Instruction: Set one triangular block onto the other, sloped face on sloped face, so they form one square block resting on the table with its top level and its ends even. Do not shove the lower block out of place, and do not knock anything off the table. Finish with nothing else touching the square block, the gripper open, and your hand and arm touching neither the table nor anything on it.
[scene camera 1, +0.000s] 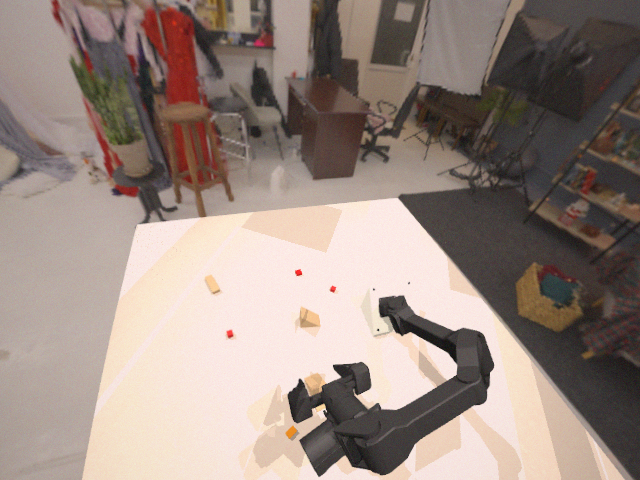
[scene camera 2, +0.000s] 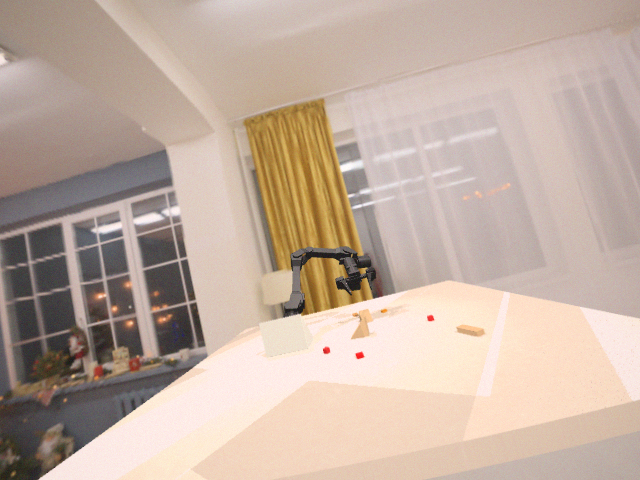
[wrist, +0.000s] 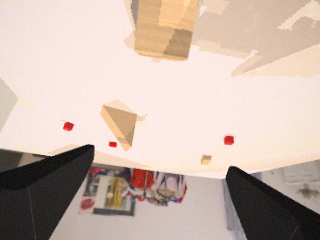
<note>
My gripper (scene camera 1: 316, 373) is open, holding nothing. Further things: a tan triangular block (wrist: 121, 123).
My gripper is seen too in the wrist view (wrist: 162, 162).
</note>
